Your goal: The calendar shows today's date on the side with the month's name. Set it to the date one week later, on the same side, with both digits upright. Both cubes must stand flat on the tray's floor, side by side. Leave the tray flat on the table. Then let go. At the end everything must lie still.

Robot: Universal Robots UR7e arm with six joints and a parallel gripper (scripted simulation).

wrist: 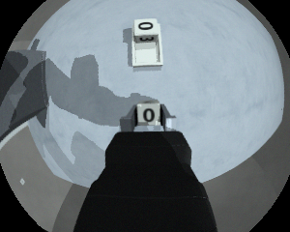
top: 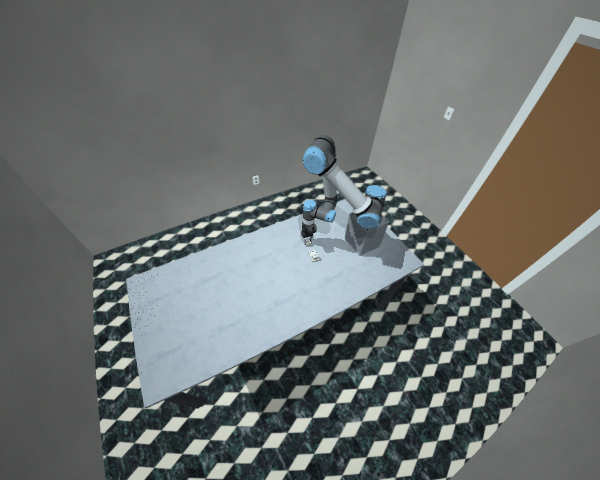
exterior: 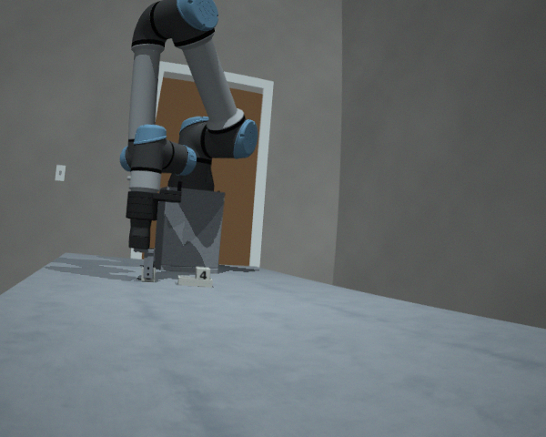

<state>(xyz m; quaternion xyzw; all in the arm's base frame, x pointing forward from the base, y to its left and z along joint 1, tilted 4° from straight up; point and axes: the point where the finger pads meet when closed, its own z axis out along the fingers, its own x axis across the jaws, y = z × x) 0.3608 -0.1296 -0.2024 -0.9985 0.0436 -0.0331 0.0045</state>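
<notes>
Now: the white calendar tray 1 cm ahead of my hand, 11 cm to the left of it and 2 cm below it.
</notes>
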